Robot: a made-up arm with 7 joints. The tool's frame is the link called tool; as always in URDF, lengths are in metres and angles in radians. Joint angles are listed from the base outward. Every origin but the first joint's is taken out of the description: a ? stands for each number. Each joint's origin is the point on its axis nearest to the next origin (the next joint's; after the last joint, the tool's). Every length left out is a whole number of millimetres.
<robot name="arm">
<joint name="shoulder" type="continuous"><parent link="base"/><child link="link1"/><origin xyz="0 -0.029 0.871" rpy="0 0 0"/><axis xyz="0 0 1"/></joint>
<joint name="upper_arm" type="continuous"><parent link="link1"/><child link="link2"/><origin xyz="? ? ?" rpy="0 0 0"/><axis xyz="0 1 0"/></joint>
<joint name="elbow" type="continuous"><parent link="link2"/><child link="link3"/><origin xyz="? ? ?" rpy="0 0 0"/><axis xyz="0 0 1"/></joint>
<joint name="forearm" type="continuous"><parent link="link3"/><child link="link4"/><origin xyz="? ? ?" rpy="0 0 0"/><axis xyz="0 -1 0"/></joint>
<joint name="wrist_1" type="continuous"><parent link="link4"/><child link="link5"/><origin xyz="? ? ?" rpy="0 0 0"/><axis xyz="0 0 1"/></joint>
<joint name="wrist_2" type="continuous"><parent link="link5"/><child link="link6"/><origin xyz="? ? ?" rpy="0 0 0"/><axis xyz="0 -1 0"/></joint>
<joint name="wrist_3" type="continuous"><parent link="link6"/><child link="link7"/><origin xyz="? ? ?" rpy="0 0 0"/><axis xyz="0 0 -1"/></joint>
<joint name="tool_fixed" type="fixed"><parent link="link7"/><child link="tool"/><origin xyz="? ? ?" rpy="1.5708 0 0"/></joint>
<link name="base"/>
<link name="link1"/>
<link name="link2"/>
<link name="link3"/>
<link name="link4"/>
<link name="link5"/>
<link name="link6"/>
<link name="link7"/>
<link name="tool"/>
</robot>
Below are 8 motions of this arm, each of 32 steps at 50 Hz.
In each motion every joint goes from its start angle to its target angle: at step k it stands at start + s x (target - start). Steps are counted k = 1, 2, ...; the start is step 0. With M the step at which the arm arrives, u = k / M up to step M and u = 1 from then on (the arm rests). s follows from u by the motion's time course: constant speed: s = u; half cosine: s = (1 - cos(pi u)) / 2; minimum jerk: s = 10 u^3 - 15 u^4 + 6 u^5.
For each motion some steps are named. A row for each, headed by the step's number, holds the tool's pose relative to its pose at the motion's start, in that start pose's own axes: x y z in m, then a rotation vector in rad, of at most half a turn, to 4 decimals.
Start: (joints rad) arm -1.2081 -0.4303 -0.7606 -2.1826 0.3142 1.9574 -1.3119
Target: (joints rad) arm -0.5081 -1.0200 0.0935 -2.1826 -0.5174 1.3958 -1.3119
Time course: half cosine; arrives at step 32
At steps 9, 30, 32:
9: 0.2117 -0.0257 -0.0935 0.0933 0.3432 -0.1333
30: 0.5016 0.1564 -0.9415 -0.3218 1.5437 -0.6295
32: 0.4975 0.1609 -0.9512 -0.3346 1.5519 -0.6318

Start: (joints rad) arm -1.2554 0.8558 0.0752 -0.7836 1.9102 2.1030 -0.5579
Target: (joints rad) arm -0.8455 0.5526 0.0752 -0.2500 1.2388 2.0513 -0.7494
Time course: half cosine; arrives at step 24
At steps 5, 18, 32:
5: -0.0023 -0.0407 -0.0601 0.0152 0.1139 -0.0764
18: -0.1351 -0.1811 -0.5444 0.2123 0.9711 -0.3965
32: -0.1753 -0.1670 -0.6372 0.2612 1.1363 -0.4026

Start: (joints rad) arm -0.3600 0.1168 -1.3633 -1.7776 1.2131 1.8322 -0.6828
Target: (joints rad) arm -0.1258 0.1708 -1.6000 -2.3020 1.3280 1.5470 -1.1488
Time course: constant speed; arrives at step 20
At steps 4, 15, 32:
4: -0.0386 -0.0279 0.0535 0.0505 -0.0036 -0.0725
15: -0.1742 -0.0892 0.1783 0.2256 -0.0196 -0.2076
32: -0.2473 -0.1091 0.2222 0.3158 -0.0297 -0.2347

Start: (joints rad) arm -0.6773 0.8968 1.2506 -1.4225 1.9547 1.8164 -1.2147
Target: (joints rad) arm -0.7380 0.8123 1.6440 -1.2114 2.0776 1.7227 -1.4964
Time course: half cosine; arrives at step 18
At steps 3, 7, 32:
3: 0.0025 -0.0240 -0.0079 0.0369 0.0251 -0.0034
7: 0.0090 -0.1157 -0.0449 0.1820 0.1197 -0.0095
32: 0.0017 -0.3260 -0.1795 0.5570 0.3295 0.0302

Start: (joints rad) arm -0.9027 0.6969 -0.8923 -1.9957 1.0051 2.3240 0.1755
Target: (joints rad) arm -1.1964 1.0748 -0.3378 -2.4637 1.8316 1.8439 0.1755
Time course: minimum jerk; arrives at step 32
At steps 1, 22, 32:
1: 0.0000 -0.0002 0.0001 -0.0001 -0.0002 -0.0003
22: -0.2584 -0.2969 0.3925 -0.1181 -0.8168 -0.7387
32: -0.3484 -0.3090 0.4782 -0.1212 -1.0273 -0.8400

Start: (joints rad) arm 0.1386 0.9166 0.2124 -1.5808 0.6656 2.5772 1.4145
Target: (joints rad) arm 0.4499 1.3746 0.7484 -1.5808 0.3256 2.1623 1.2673
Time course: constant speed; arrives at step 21
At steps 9, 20, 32:
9: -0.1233 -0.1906 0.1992 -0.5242 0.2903 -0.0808
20: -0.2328 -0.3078 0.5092 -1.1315 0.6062 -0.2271
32: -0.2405 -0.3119 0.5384 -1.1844 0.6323 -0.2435

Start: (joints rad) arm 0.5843 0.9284 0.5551 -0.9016 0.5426 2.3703 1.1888
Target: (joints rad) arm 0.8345 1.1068 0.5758 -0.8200 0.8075 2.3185 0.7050
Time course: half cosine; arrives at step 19
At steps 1, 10, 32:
1: -0.0004 -0.0013 0.0008 -0.0012 0.0021 -0.0024
10: -0.0322 -0.1039 0.0678 -0.0767 0.1595 -0.1947
32: -0.0634 -0.1853 0.1370 -0.1124 0.2830 -0.3610

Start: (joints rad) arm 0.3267 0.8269 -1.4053 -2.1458 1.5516 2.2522 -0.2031
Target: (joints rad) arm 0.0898 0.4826 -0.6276 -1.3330 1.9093 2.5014 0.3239
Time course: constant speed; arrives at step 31
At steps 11, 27, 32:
11: -0.1060 -0.0969 -0.1929 0.3054 -0.0982 -0.1436
27: -0.3081 -0.0334 -0.4793 0.7876 -0.3343 -0.4988
32: -0.3558 0.0237 -0.5389 0.9025 -0.4015 -0.6186

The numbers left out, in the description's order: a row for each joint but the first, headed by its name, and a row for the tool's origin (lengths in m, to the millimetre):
upper_arm: 0.02 0.033 0
elbow: -0.019 0 0.177
forearm: 0.113 -0.015 0
wrist_1: -0.153 0 0.647
wrist_2: -0.021 -0.039 0
wrist_3: 0.042 0 0.029
tool: -0.018 -0.028 0

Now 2 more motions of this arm.
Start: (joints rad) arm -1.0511 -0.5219 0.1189 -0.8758 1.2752 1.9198 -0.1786
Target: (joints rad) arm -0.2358 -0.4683 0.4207 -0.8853 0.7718 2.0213 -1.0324
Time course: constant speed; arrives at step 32
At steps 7, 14, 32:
7: -0.0058 -0.0544 -0.0174 0.1257 0.1874 -0.0523
14: -0.0128 -0.1020 -0.0525 0.2649 0.3868 -0.0735
32: -0.0307 -0.1595 -0.2053 0.6495 0.9284 0.0490

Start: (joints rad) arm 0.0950 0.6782 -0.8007 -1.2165 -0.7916 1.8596 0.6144
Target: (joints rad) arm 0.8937 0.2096 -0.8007 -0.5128 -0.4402 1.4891 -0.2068
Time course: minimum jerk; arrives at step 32
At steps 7, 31, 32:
7: 0.0102 0.0749 0.0354 0.0665 0.0097 0.0462
31: -0.2324 0.4796 0.7280 0.9762 0.3540 0.8103
32: -0.2325 0.4795 0.7282 0.9765 0.3541 0.8106

